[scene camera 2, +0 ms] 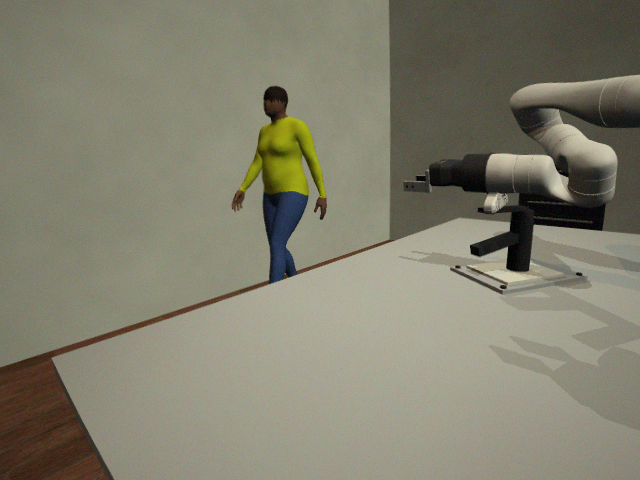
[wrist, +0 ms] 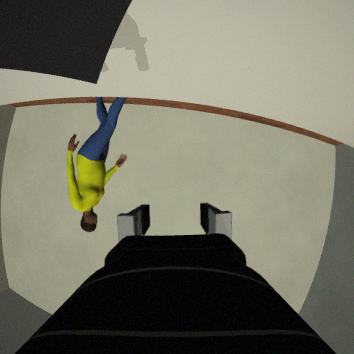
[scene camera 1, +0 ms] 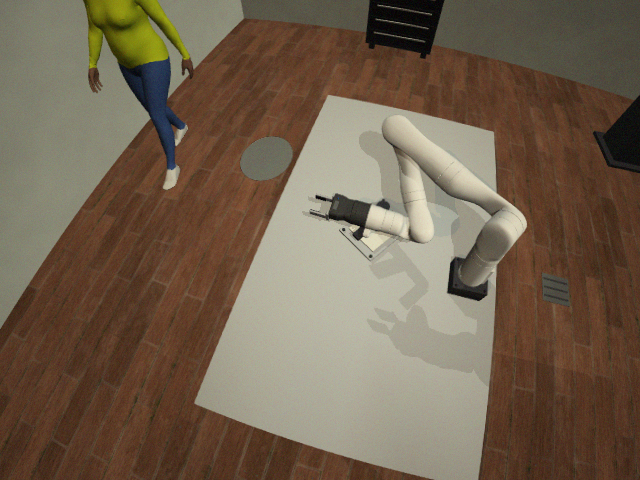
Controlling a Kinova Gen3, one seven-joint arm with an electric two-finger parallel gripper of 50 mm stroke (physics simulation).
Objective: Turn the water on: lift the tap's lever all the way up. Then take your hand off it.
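Places are measured from the arm's base along level axes (x down, y right, z back), in millimetres.
Where they show: gripper, fingertip midpoint: (scene camera 2: pixel 410 182) (wrist: pixel 174 214) (scene camera 1: pixel 312 203); arm's base, link origin: (scene camera 1: pixel 470 274).
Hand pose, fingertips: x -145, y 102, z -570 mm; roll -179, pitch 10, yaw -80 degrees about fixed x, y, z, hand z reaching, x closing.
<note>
Each offset is from my fingertips to the top centre of the thing. "pt": to the spot under its first point. Level surfaces: height alone.
The black tap {pt dx +159, dy +46, dz +236 mm} (scene camera 2: pixel 519 258) stands on a square plate {pt dx +197, dy -26, dz +163 mm} (scene camera 1: pixel 356 246) (scene camera 2: pixel 478 280). Its spout {dx +104, dy +17, dz +187 mm} (scene camera 1: pixel 357 233) (scene camera 2: pixel 491 244) points out low on one side. Its lever {pt dx +53, dy +45, dz +231 mm} (scene camera 2: pixel 521 209) lies about level on top in scene camera 2, under the arm's wrist; a white part of the wrist overlaps it, so contact cannot be told. The arm hides much of the tap in scene camera 1. A large dark shape {pt dx +48, dy -4, dz +165 mm} (wrist: pixel 50 37), close to the wrist camera, looks like part of the tap. My gripper (scene camera 1: pixel 313 204) (scene camera 2: pixel 411 181) (wrist: pixel 174 214) is open and empty, out beyond the tap and above it.
The white table {dx +204 mm} (scene camera 1: pixel 289 361) (scene camera 2: pixel 258 387) (wrist: pixel 250 60) carries the tap and the arm's black base (scene camera 1: pixel 467 286). A person in yellow and blue (scene camera 1: pixel 136 41) (scene camera 2: pixel 284 160) (wrist: pixel 91 175) is beyond the table's far side. A black drawer unit (scene camera 1: pixel 403 23) stands by the wall.
</note>
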